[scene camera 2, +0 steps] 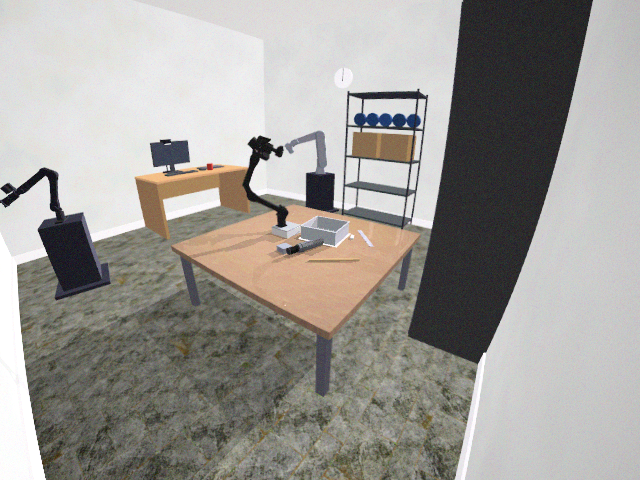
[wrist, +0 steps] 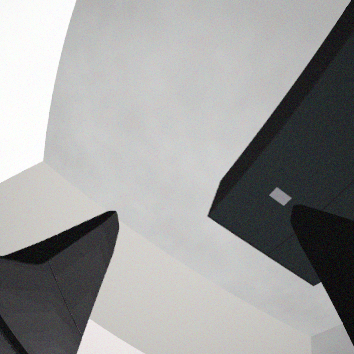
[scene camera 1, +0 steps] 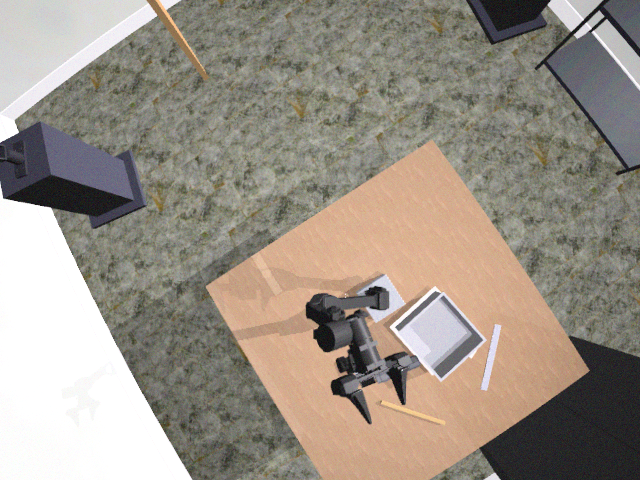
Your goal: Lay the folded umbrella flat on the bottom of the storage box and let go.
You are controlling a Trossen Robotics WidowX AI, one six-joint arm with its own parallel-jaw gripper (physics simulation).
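Seen in the pictures: gripper, fingertip midpoint: [scene camera 2: 277, 143] [wrist: 206, 217] [scene camera 1: 387, 414]; arm's base, origin of the base link: [scene camera 2: 281, 225] [scene camera 1: 373, 295].
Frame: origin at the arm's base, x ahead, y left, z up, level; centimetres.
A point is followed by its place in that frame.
The folded umbrella [scene camera 2: 308, 245] @(z -1.5, x 36.7, y -5.6 cm) is dark and slender. It lies on the table beside the near side of the storage box in scene camera 2; the arm hides it in scene camera 1. Its near end is by a small light grey block [scene camera 2: 283, 248] @(z -2.1, x 29.3, y -19.4 cm). The storage box [scene camera 1: 461, 356] @(z 2.0, x 37.0, y 25.0 cm) [scene camera 2: 316, 236] @(z -1.6, x 29.0, y 8.1 cm) is grey, open-topped and upright; the umbrella is outside it. My gripper [scene camera 1: 387, 412] @(z 59.1, x 14.0, y -11.4 cm) [wrist: 206, 217] @(z 59.1, x 14.0, y -11.4 cm) is open with nothing between its fingers. It is raised high above the table, well away from the umbrella, and the wrist view faces walls and a dark cabinet.
The wooden table [scene camera 1: 413, 206] @(z -5.6, x -30.5, y 33.0 cm) [scene camera 2: 268, 273] @(z -5.7, x 43.5, y -39.6 cm) also bears my arm's base [scene camera 2: 285, 230] @(z -0.7, x 8.3, y -2.7 cm), a thin wooden stick [scene camera 1: 412, 412] @(z -4.6, x 55.7, y -2.5 cm) [scene camera 2: 333, 259] @(z -4.6, x 56.1, y -3.0 cm), a pale flat strip [scene camera 1: 491, 356] @(z -5.4, x 45.8, y 40.1 cm) [scene camera 2: 364, 238] @(z -5.5, x 46.8, y 38.4 cm) and a small white cube [scene camera 2: 352, 237] @(z -4.5, x 41.5, y 31.3 cm). A tall dark cabinet [scene camera 2: 496, 180] [wrist: 290, 150] stands beyond the table edge.
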